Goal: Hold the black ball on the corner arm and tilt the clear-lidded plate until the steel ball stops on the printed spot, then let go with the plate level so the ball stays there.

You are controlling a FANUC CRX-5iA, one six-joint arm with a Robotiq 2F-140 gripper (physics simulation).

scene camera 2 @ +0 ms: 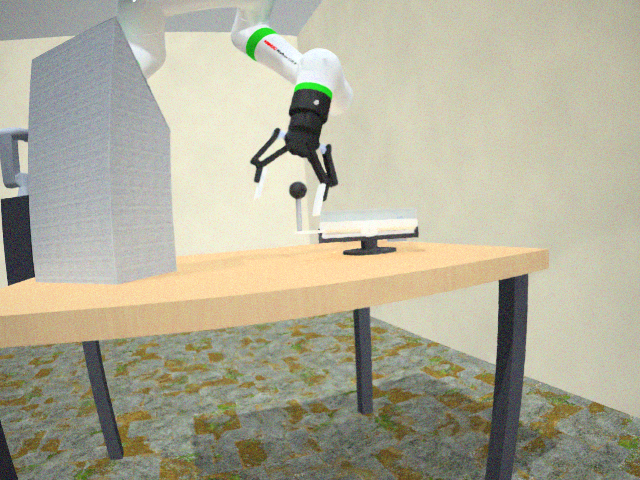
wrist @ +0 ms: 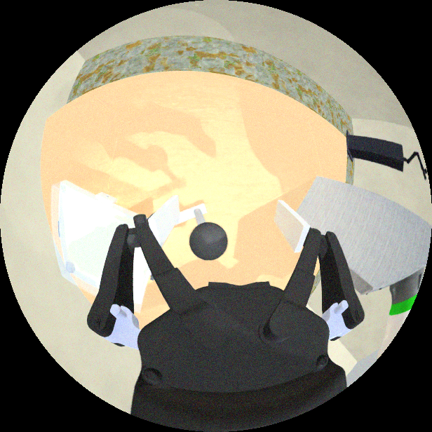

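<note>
The black ball (scene camera 2: 297,190) (wrist: 208,241) tops a thin grey post on the plate's white corner arm (scene camera 2: 309,231) (wrist: 186,215). My gripper (scene camera 2: 287,205) (wrist: 228,207) is wide open and empty. In the scene view its fingertips stand on either side of the ball, apart from it. The clear-lidded plate (scene camera 2: 368,227) (wrist: 92,230) looks near level on its black stand (scene camera 2: 369,250); the left finger partly covers it in the wrist view. A small grey round shape (wrist: 70,267), seemingly the steel ball, is near a plate corner. The printed spot does not show.
A tall grey block (scene camera 2: 103,155) (wrist: 365,225) stands on the wooden table (scene camera 2: 232,307) (wrist: 200,95), left of the plate in the scene view and beyond the right finger in the wrist view. A wall is behind the table.
</note>
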